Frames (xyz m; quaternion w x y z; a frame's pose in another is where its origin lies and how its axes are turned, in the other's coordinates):
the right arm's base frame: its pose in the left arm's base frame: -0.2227 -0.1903 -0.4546 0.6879 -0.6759 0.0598 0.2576
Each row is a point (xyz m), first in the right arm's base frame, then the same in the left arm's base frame.
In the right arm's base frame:
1: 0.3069 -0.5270 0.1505
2: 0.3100 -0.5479 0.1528
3: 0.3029 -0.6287 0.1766
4: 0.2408 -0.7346 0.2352
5: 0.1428 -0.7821 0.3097
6: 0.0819 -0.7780 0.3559
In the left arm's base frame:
1: 0.2306 0.0627 -0.1010
2: 0.2418 0.0667 -0.0833
3: 0.2645 0.0914 -0.0058
4: 0.2416 0.1356 0.1208
5: 0.1582 0.1826 0.2116
6: 0.0917 0.2101 0.2378

